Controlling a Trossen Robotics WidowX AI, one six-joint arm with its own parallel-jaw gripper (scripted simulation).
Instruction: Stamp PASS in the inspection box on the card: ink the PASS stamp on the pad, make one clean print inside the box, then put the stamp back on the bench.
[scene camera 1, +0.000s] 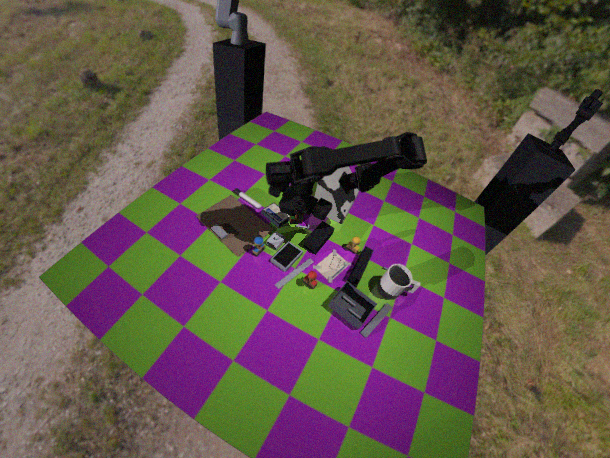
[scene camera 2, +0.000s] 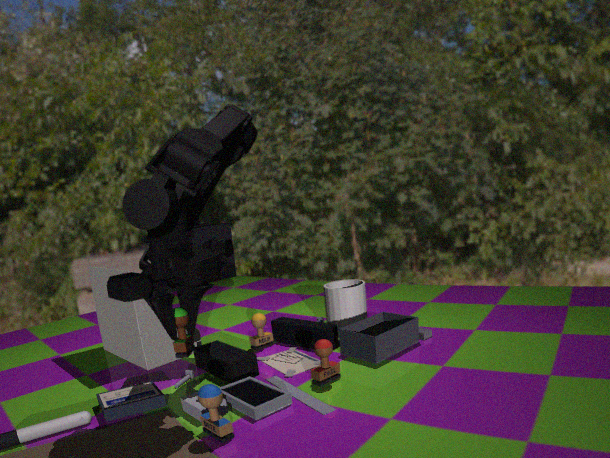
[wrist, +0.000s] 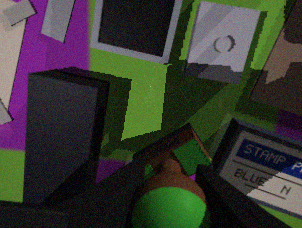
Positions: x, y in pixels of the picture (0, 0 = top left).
Scene:
my gripper: scene camera 1; scene camera 2; wrist 170, 169
same spot on my gripper: (scene camera 1: 309, 208) = (scene camera 2: 203, 282)

